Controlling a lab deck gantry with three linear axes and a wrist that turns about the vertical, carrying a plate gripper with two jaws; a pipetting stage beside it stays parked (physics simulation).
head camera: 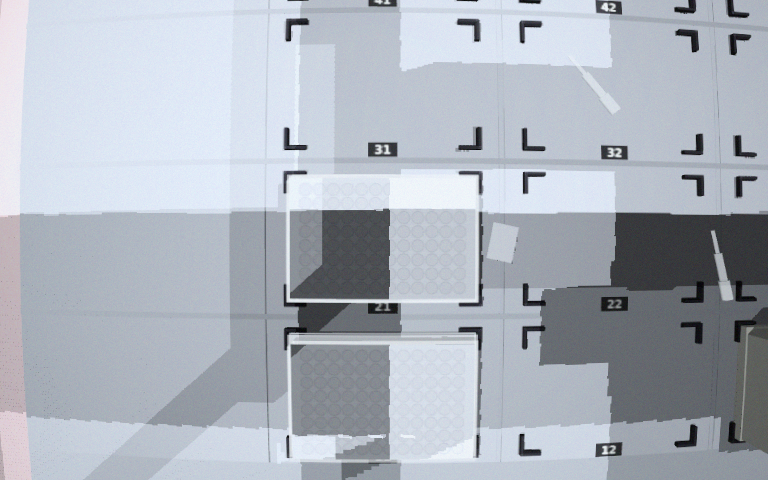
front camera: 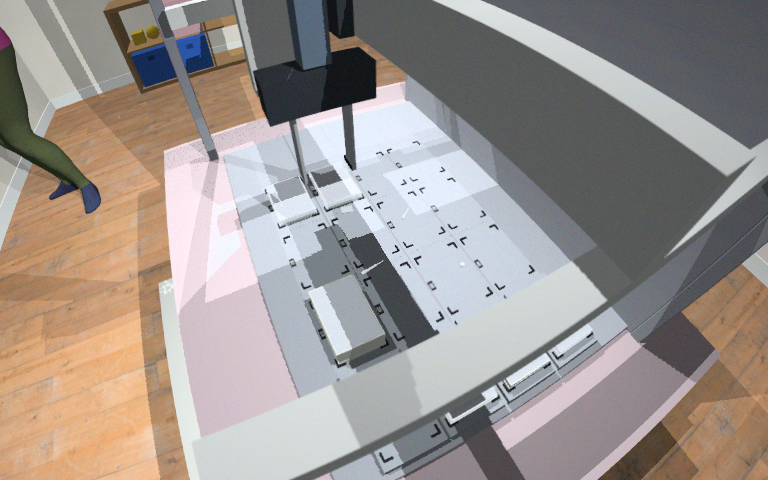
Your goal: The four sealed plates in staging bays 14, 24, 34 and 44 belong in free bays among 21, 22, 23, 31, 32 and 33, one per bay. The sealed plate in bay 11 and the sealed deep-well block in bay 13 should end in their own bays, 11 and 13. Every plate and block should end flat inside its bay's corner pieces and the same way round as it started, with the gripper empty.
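Where they show: gripper, fingertip midpoint: (front camera: 328, 171); robot's base, link origin: (head camera: 292, 451) (front camera: 266, 190).
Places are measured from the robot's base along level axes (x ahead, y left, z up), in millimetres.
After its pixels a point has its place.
A sealed plate (front camera: 335, 191) @[x 96, y 141, z 14 mm] (head camera: 385, 243) @[x 66, y 147, z 14 mm] lies flat inside the corner pieces of bay 21. Another sealed plate (front camera: 291, 202) @[x 83, y 42, z 14 mm] (head camera: 385, 390) @[x 66, y 52, z 14 mm] lies in bay 11. The deep-well block (front camera: 346, 316) @[x 400, y 42, z 42 mm] (head camera: 756, 384) @[x 329, y 47, z 14 mm] stands in bay 13. My gripper (front camera: 328, 175) @[x 194, y 105, z 160 mm] is open above the plate in bay 21, one jaw at each side; it does not show in the head view. At the front right, staging bays 24, 34 and 44 hold plates (front camera: 471, 406) @[x 613, y 145, z 29 mm] (front camera: 527, 371) @[x 613, y 253, z 29 mm] (front camera: 573, 341) @[x 615, y 357, z 29 mm], partly hidden by the frame beam. Bay 14 shows bare corner pieces.
Pale tapered pieces lie in bay 32 (front camera: 406, 211) @[x 213, y 256, z 5 mm] (head camera: 597, 87) @[x 213, y 255, z 5 mm] and between bays 22 and 23 (front camera: 372, 266) @[x 308, y 131, z 5 mm] (head camera: 722, 266) @[x 308, y 130, z 5 mm]. A pale card (front camera: 347, 209) @[x 147, y 148, z 1 mm] (head camera: 502, 242) @[x 146, y 148, z 1 mm] lies between bays 21 and 22. A small white disc (front camera: 461, 264) @[x 379, y 285, z 4 mm] lies in bay 33. The beam (front camera: 396, 384) @[x 618, y 6, z 400 mm] crosses the front.
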